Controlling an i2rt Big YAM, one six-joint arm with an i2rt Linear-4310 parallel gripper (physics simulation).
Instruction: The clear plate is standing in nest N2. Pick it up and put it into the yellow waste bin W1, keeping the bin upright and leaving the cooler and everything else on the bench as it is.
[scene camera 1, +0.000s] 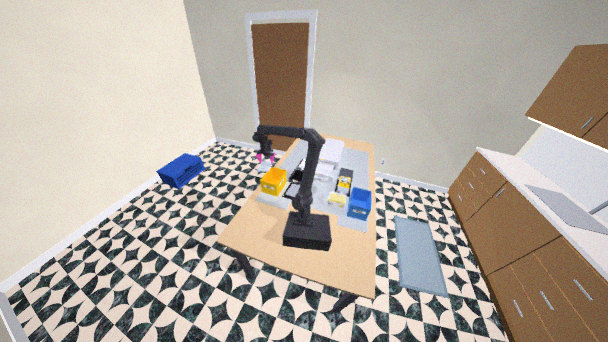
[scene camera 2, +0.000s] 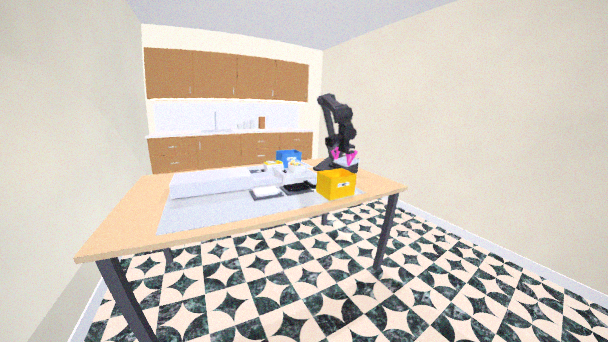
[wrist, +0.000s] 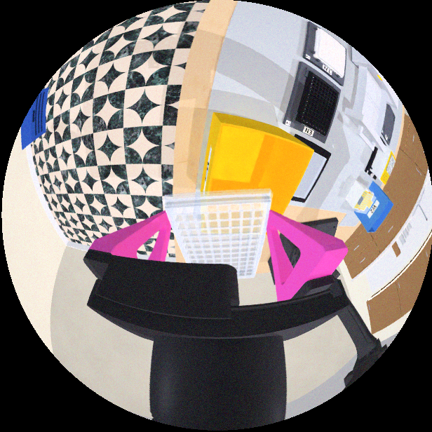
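Seen in the pictures: gripper, fingertip midpoint: (scene camera 1: 266, 163) (scene camera 2: 342, 163); arm's base, link origin: (scene camera 1: 303, 222) (scene camera 2: 337, 165).
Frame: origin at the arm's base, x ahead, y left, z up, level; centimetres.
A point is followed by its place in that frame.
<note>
My gripper (scene camera 1: 266, 161) {x 36.6, y 31.9, z 13.5 cm} (scene camera 2: 345, 159) {x 36.6, y 31.9, z 13.5 cm} (wrist: 218, 215), with magenta fingers, is shut on the clear plate (scene camera 2: 346, 162) {x 36.2, y 34.1, z 14.2 cm} (wrist: 220, 232), gripping it by two opposite sides. The plate is held up in the air and its well grid faces the wrist camera. It looks slightly tilted in scene camera 2. The yellow waste bin W1 (scene camera 1: 273, 182) {x 37.4, y 28.3, z -5.5 cm} (scene camera 2: 335, 185) {x 39.8, y 31.4, z 1.9 cm} (wrist: 250, 160) stands upright on the bench, lower than the plate. In the wrist view the plate covers part of the bin's near side; exactly how far it is over the opening I cannot tell.
An empty black-rimmed nest (wrist: 321, 147) lies beside the bin, its label unseen. Nest N3 (wrist: 308, 131) holds a black plate; another nest holds a white plate (scene camera 2: 266, 191) {x 66.1, y 7.0, z -3.4 cm} (wrist: 330, 51). A long white box (scene camera 2: 212, 182) {x 89.7, y -9.1, z 1.4 cm} and blue bin W2 (scene camera 1: 359, 203) {x 24.8, y -39.2, z -5.5 cm} (scene camera 2: 288, 158) {x 23.9, y -30.8, z 1.8 cm} (wrist: 375, 206) stand on the bench.
</note>
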